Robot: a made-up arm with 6 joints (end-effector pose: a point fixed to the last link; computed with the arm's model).
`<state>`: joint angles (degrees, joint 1 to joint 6).
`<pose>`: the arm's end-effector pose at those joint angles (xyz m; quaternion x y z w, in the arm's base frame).
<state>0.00 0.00 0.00 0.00 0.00 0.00</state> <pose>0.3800 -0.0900 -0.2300 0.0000 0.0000 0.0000 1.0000</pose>
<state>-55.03 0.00 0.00 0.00 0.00 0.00</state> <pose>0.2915 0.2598 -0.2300 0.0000 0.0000 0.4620 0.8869</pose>
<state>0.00 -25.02 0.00 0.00 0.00 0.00</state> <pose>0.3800 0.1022 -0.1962 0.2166 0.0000 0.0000 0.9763</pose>
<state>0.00 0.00 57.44 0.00 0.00 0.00</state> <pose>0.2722 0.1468 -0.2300 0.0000 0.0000 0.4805 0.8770</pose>
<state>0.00 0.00 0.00 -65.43 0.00 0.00</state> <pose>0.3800 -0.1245 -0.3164 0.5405 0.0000 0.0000 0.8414</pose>
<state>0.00 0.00 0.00 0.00 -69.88 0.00</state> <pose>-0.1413 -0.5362 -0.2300 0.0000 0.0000 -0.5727 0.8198</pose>
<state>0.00 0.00 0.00 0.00 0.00 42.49</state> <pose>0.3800 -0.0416 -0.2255 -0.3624 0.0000 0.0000 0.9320</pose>
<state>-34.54 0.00 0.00 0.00 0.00 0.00</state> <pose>0.3640 0.1413 -0.2300 0.0000 0.0000 0.2969 0.9549</pose>
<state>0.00 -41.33 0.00 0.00 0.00 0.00</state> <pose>0.3800 0.2122 -0.1311 0.3529 0.0000 0.0000 0.9357</pose>
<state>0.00 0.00 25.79 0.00 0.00 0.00</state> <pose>0.3618 0.0295 -0.2300 0.0000 0.0000 0.2232 0.9748</pose>
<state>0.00 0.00 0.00 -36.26 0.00 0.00</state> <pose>0.3800 -0.1217 -0.2731 0.3112 0.0000 0.0000 0.9504</pose>
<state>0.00 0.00 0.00 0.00 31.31 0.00</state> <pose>0.3735 0.2333 -0.2300 0.0000 0.0000 0.2698 0.9629</pose>
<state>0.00 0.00 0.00 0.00 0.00 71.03</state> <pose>0.3800 -0.0130 -0.2421 -0.5809 0.0000 0.0000 0.8140</pose>
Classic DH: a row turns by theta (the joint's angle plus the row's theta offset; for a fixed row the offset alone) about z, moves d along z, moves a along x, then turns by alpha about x. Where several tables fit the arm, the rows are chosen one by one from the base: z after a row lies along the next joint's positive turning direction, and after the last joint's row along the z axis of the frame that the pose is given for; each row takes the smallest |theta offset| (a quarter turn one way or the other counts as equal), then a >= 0, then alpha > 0; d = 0 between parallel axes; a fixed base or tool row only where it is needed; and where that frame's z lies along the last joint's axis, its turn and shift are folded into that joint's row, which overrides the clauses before.
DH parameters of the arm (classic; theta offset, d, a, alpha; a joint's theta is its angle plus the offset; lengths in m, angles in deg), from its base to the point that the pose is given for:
base (fixed): 0 0 0 180
joint 1: 90 -0.22 0.07 -90
joint 2: 0 -0.11 0 -90
joint 3: 0 -0.52 -0.03 90
joint 4: 0 0.31 -0.1 -90
joint 5: 0 0.01 0.12 90
joint 6: 0 -0.58 0.03 -90
tool (fixed): 90 0.06 0 0

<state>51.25 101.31 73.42 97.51 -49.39 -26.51</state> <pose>-0.1363 -0.0560 0.2566 -0.6832 0.1424 0.4620 0.5473</pose>
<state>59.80 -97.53 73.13 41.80 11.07 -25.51</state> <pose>0.3935 0.1090 0.5916 0.1441 -0.6792 0.0468 0.7181</pose>
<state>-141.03 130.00 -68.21 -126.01 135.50 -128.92</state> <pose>0.5328 0.0416 -0.1423 0.7678 -0.0737 -0.5259 0.3586</pose>
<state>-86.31 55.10 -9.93 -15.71 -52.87 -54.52</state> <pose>0.8127 -0.1239 0.1943 0.3584 -0.2026 0.3320 0.8487</pose>
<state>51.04 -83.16 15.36 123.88 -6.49 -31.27</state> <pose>0.4894 -0.0012 0.3742 -0.1392 -0.1178 -0.4598 0.8691</pose>
